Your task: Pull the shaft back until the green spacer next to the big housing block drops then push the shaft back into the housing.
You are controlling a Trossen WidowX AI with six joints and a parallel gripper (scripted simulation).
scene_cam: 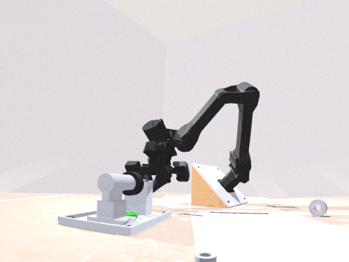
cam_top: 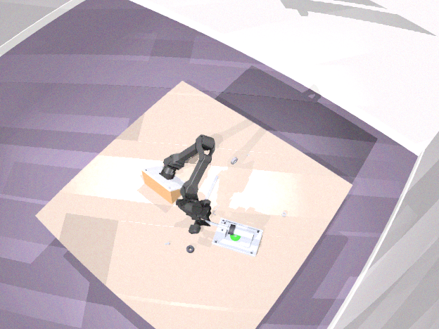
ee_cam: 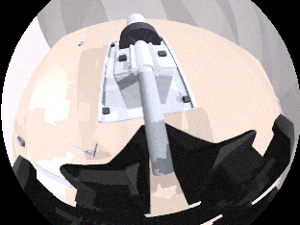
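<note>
The grey shaft lies 50 mm ahead of my gripper tip, 20 mm to the left of it and 20 mm above it. Round my gripper tip: green spacer 130 mm ahead, 40 mm to the left, 40 mm below; then dark spacer 90 mm ahead, 30 mm to the left, 20 mm above.
</note>
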